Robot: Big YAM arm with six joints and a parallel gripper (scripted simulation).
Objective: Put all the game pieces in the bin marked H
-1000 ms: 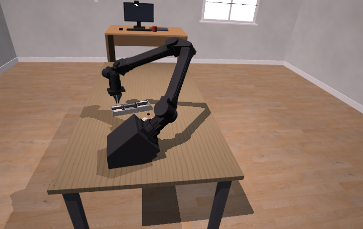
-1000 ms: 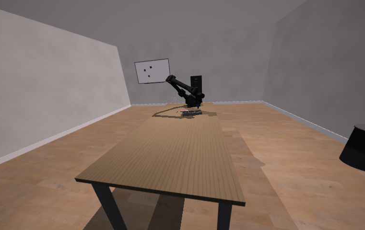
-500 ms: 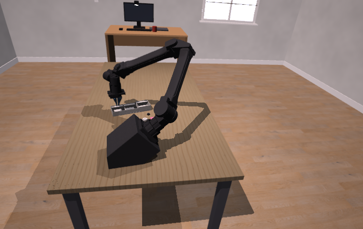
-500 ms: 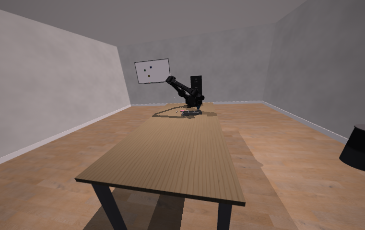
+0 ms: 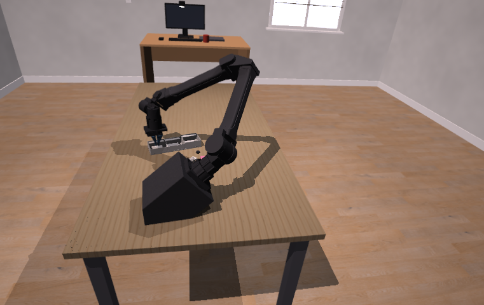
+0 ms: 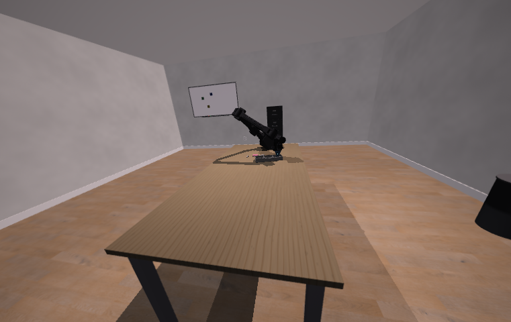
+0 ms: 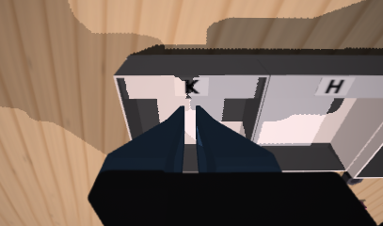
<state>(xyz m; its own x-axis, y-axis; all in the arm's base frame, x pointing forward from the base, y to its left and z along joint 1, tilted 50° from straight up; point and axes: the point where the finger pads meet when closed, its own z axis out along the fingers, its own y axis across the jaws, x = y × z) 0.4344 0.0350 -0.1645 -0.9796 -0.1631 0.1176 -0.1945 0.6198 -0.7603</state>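
My gripper is now 130 mm past the white domino, 160 mm to the left of it and 20 mm above it. The rest, counted from my hand: grey three-bin tray: 10 mm ahead, 80 mm to the right, 10 mm below; then small dark object: 60 mm behind, 190 mm to the right, 20 mm below; then black battery: 100 mm behind, 100 mm to the right, 20 mm below.
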